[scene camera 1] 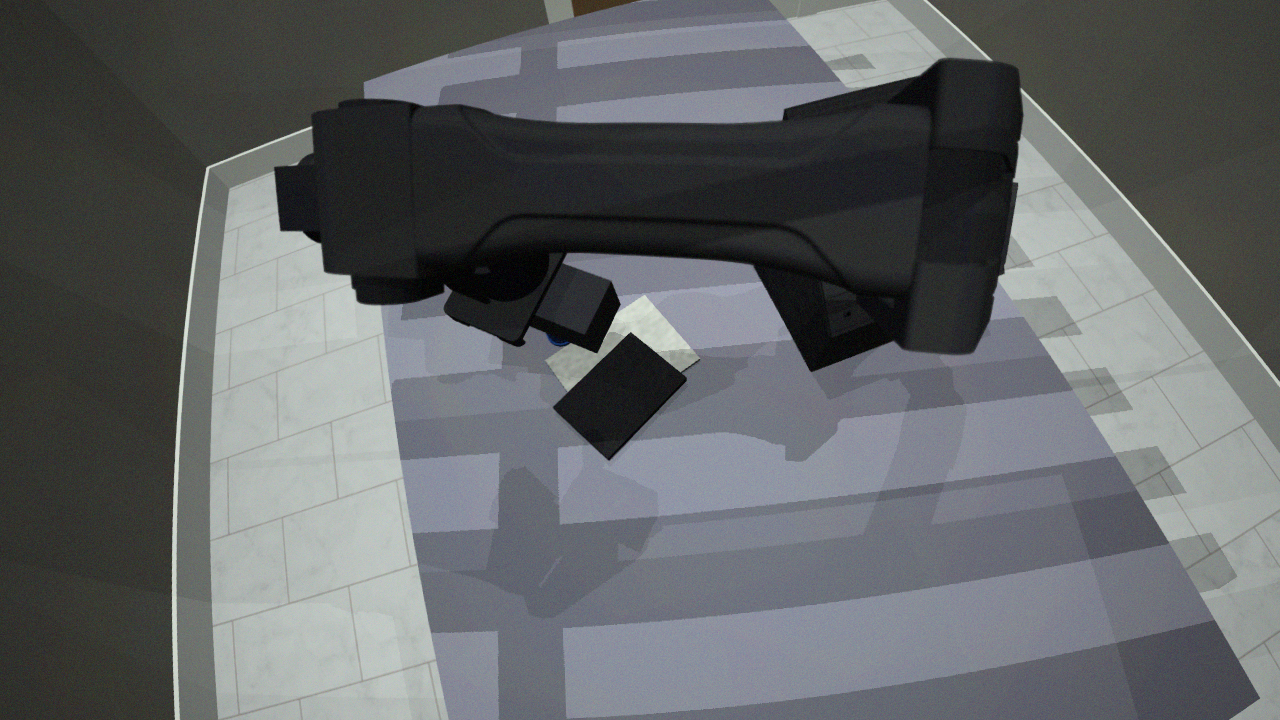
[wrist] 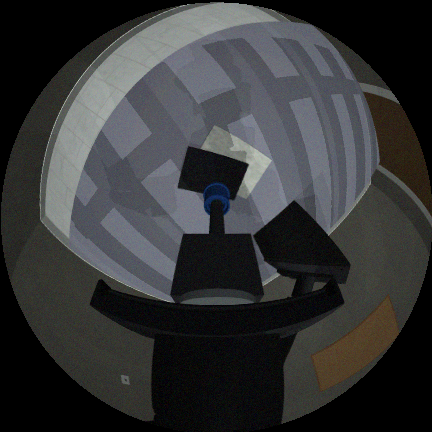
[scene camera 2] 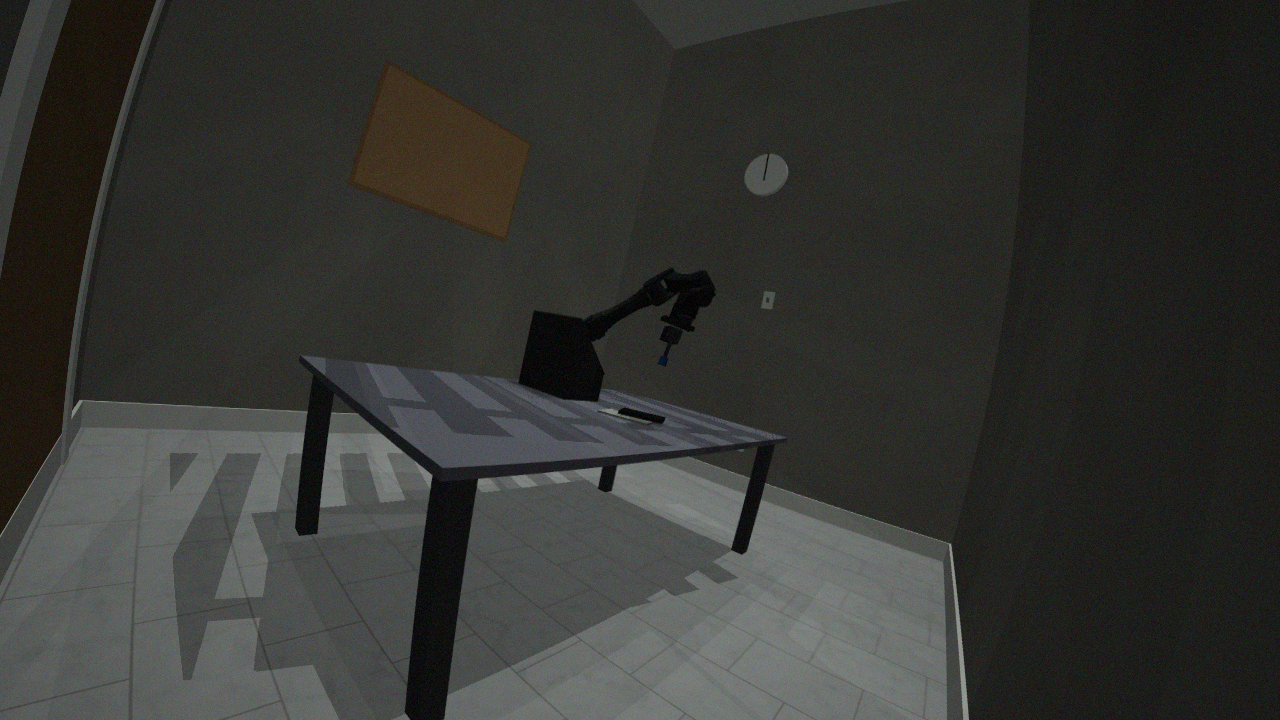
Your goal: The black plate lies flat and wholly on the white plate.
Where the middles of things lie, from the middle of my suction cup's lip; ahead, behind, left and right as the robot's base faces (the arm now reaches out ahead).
Scene:
Right now my suction cup is 4 cm past the black plate (scene camera 1: 608, 406), 1 cm to the right of it and 18 cm above it. From my suction cup the other things lie so: white plate (scene camera 1: 570, 364) 5 cm behind, 4 cm to the right, 19 cm below.

